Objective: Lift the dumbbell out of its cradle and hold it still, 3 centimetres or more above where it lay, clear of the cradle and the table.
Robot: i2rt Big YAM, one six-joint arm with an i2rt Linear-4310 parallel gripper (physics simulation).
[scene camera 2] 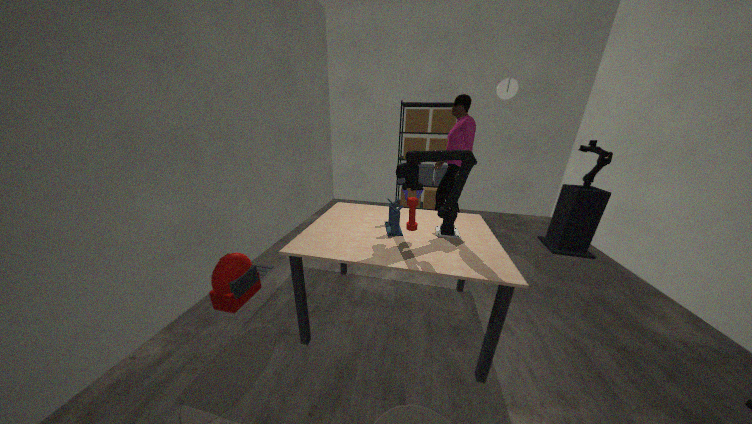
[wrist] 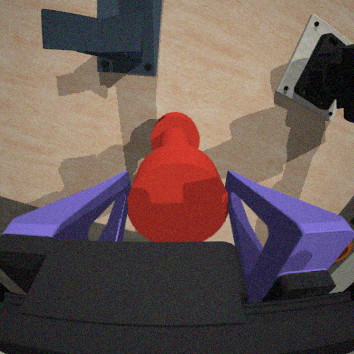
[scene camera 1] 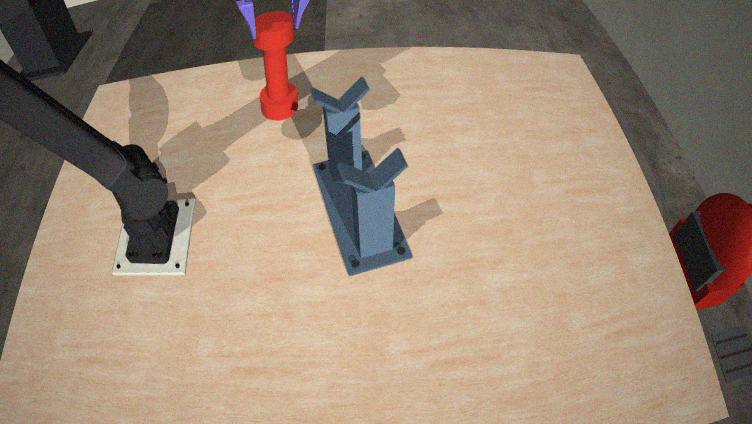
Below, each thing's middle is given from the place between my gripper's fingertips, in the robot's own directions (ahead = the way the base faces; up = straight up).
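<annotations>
Red dumbbell (scene camera 1: pixel 279 101): my gripper is 1 cm past it, 2 cm to the right of it and 8 cm above it. Going by their middles, the dumbbell is the nearest to my gripper of the things named here. The blue-grey cradle (scene camera 1: pixel 360 199) is 14 cm to the right of my gripper, 12 cm ahead of it and 17 cm below it.
</annotations>
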